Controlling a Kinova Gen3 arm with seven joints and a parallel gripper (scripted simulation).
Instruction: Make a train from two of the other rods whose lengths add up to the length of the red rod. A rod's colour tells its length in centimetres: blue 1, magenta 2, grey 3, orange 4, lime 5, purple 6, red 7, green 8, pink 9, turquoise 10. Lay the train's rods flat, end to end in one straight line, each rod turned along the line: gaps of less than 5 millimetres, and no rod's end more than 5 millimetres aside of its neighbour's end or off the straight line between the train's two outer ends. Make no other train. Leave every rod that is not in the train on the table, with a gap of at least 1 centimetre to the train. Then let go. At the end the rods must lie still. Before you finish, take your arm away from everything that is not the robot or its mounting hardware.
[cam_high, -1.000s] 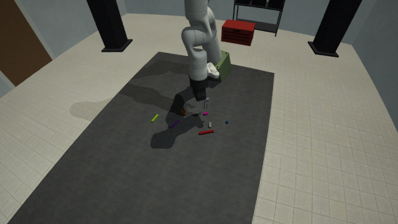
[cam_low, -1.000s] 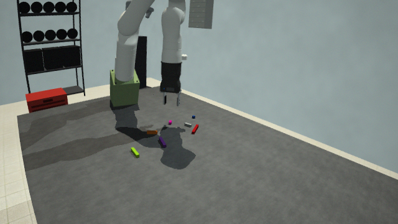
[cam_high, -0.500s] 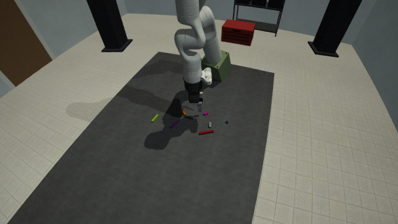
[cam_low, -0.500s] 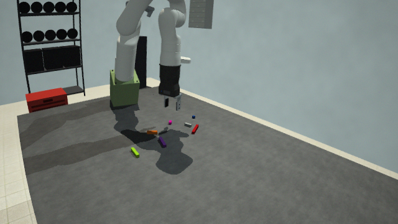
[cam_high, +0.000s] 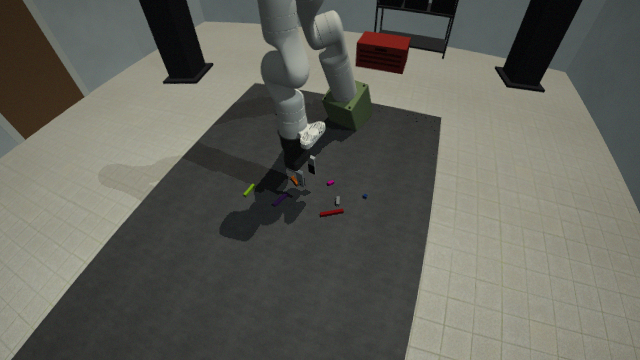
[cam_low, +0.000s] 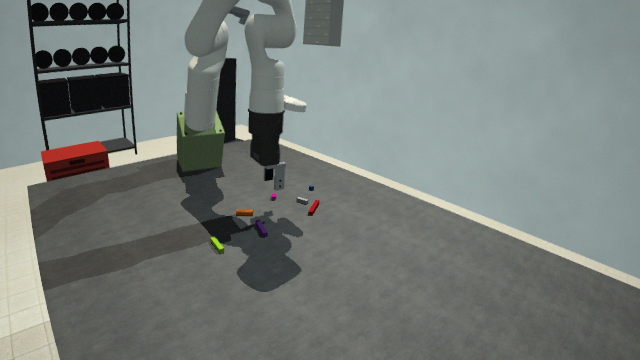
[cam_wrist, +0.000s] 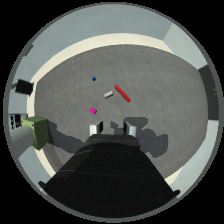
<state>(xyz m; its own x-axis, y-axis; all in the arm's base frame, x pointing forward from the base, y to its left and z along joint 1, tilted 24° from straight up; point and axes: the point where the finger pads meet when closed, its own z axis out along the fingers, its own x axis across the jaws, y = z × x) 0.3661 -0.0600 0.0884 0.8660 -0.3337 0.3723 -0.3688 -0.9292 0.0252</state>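
Now: hand 190 mm to the left of the lime rod, 90 mm above it and 10 mm short of it. Also, from my hand: purple rod: 90 mm below, 80 mm to the right, 30 mm ahead; magenta rod: 90 mm below, 60 mm to the left, 50 mm behind; orange rod: 90 mm below, 50 mm to the right, 50 mm behind.
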